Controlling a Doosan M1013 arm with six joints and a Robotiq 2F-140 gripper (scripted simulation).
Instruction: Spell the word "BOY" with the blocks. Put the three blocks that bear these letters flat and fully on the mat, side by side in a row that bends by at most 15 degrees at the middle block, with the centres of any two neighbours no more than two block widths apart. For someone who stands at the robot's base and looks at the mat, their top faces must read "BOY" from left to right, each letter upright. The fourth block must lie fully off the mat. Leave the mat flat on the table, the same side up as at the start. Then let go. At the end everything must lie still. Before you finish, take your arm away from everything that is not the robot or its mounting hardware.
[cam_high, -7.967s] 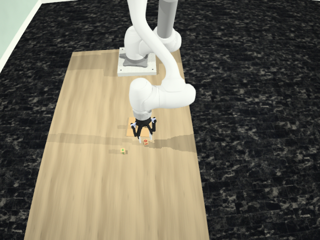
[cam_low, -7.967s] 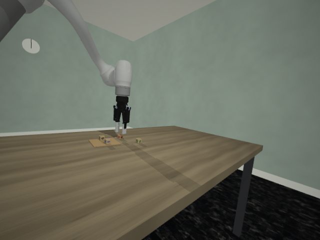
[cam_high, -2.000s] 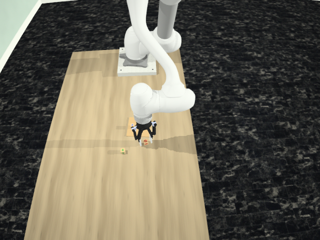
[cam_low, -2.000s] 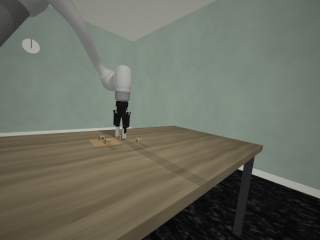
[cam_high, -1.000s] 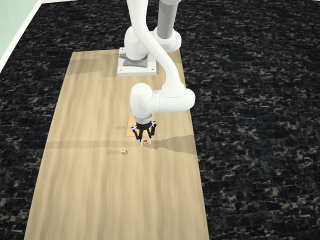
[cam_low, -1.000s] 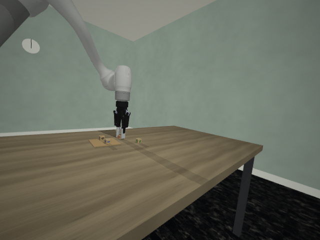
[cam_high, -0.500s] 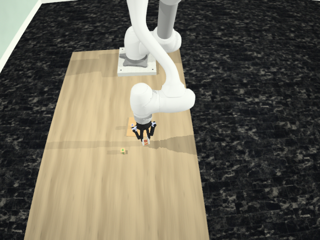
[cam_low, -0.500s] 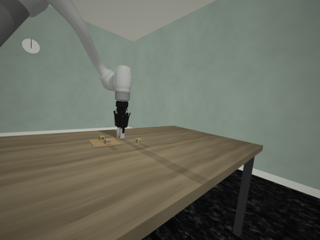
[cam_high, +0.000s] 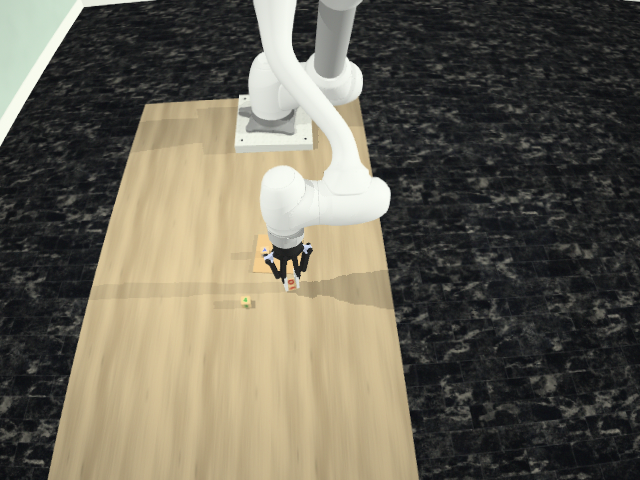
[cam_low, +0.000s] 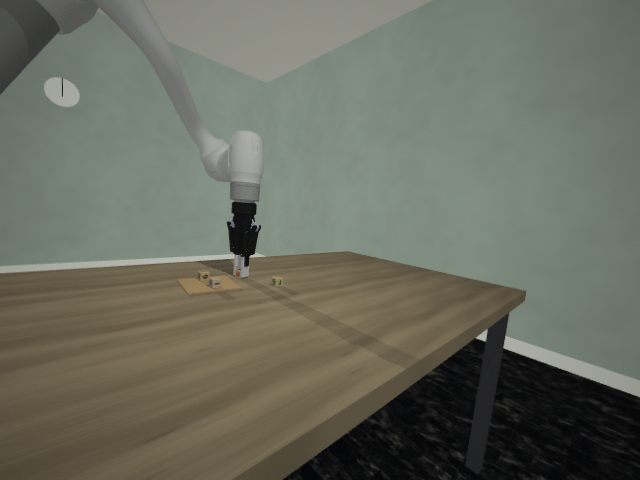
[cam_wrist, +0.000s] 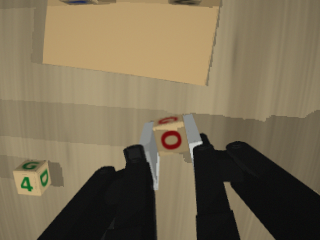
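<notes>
Now: hand 11 cm past the tan square mat, 5 cm to the left of it and 4 cm above it.
</notes>
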